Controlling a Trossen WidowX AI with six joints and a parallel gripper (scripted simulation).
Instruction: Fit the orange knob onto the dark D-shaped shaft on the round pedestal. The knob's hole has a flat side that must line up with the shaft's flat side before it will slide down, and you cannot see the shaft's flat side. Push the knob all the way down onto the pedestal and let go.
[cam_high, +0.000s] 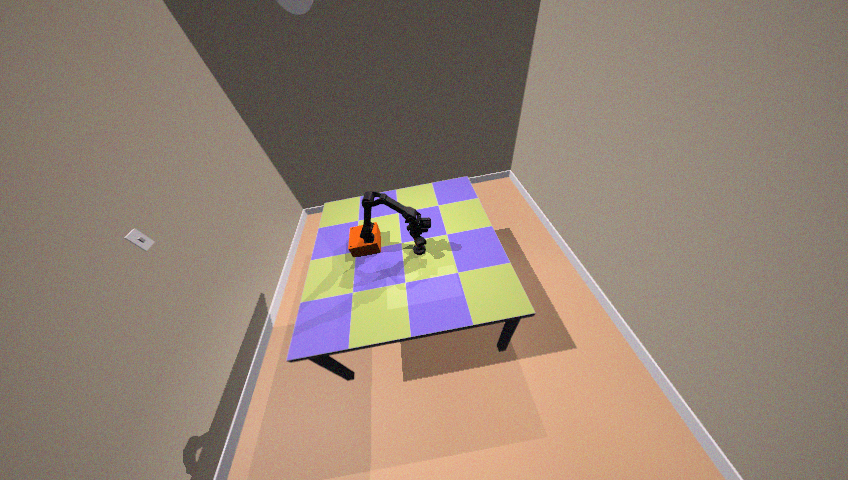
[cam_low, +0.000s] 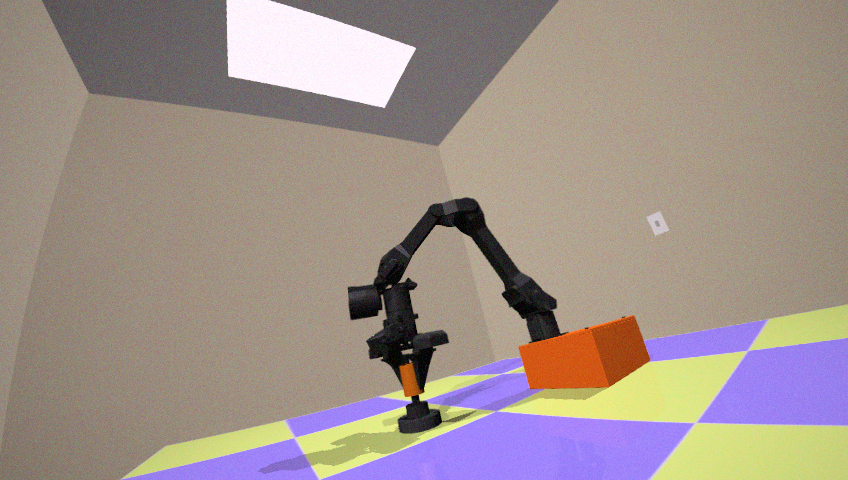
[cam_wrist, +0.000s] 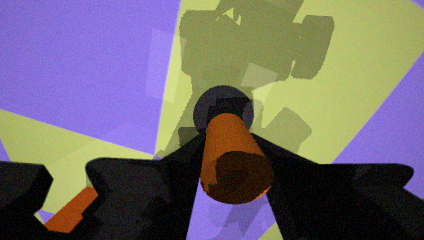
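My gripper tip is 2 cm below the orange knob. The rest, counted from my gripper tip: pedestal 4 cm below.
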